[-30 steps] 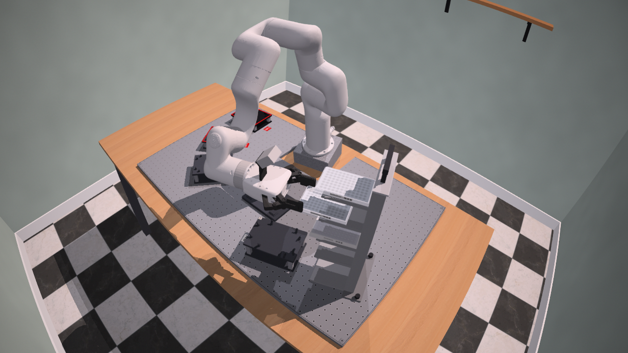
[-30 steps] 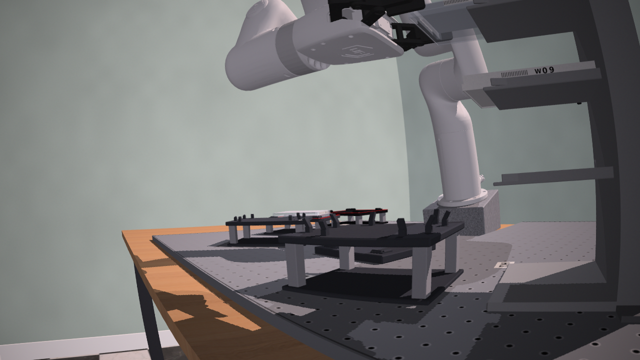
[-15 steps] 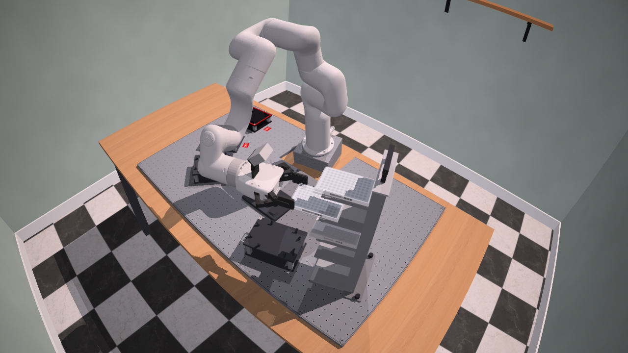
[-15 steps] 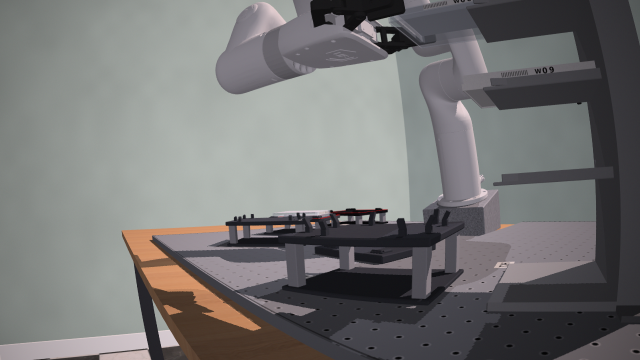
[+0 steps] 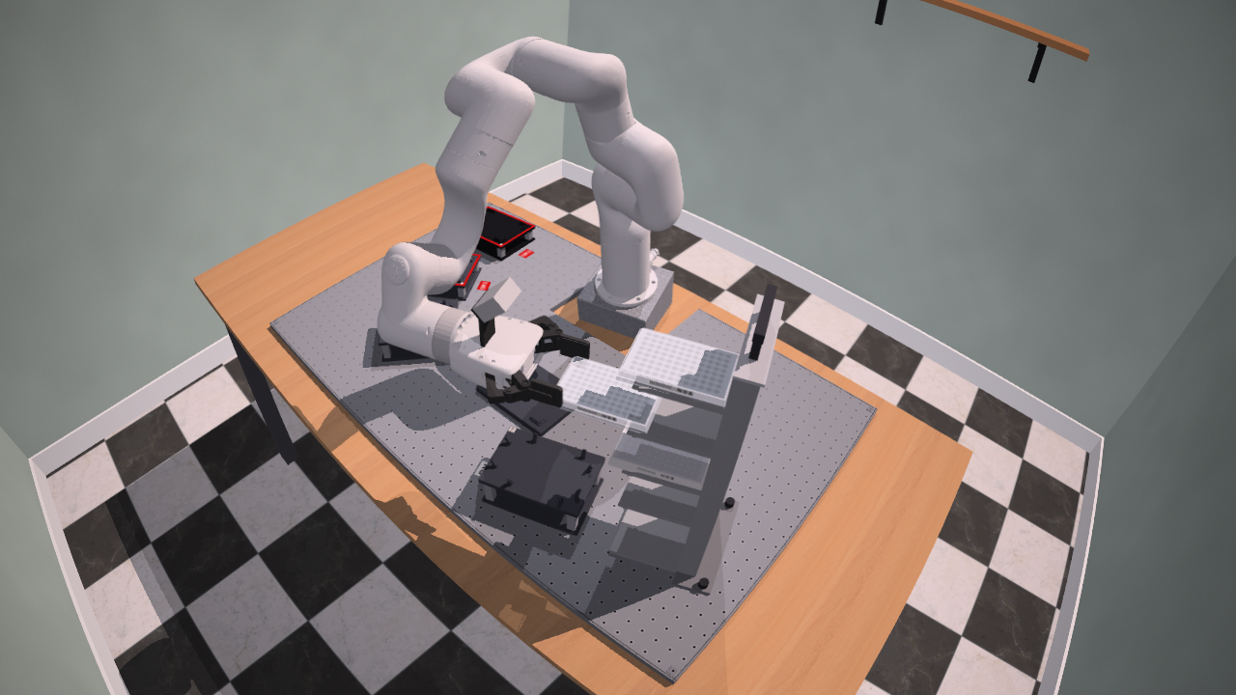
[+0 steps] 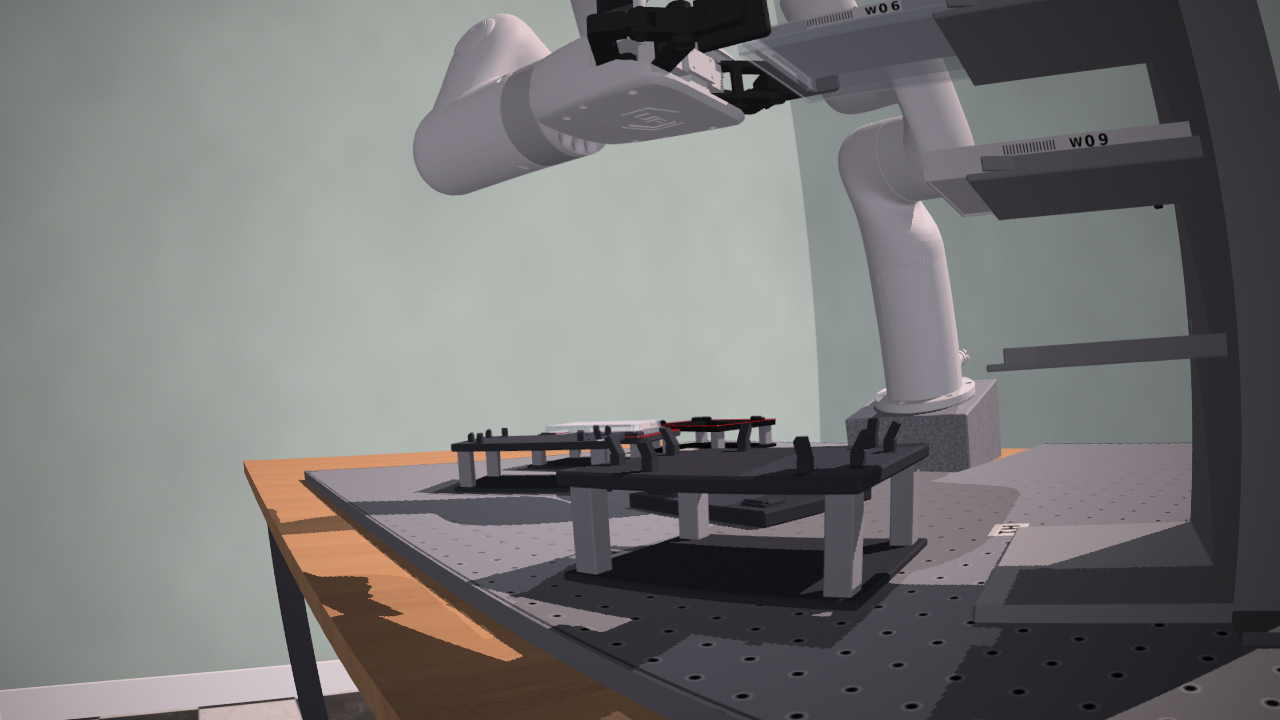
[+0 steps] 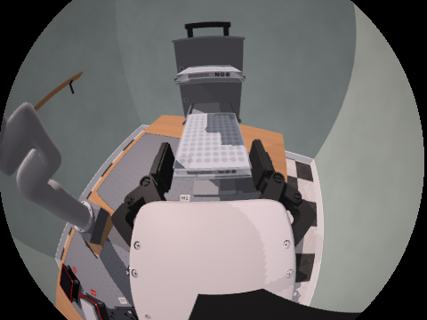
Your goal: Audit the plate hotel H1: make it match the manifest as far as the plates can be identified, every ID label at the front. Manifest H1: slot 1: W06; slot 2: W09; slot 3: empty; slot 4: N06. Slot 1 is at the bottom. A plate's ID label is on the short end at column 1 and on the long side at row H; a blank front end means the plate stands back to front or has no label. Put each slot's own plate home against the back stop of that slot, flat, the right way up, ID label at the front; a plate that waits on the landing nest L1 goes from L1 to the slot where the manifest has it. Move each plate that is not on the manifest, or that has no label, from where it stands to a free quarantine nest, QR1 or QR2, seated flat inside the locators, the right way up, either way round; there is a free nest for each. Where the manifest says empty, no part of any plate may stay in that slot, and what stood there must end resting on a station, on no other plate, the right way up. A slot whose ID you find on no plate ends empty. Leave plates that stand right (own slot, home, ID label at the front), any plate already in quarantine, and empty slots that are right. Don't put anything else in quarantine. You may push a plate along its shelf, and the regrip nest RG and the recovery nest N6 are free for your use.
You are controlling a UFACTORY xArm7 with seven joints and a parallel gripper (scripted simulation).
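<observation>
Now: hand 1 cm past the clear well plate W06, 5 cm to the right of it and 2 cm above it. Also, from my hand: plate labelled W09 (4 cm behind, 13 cm to the left, 10 cm below); then clear plate labelled N06 (4 cm behind, 13 cm to the left, 6 cm above); then raised black nest (1 cm ahead, 4 cm to the right, 23 cm below).
</observation>
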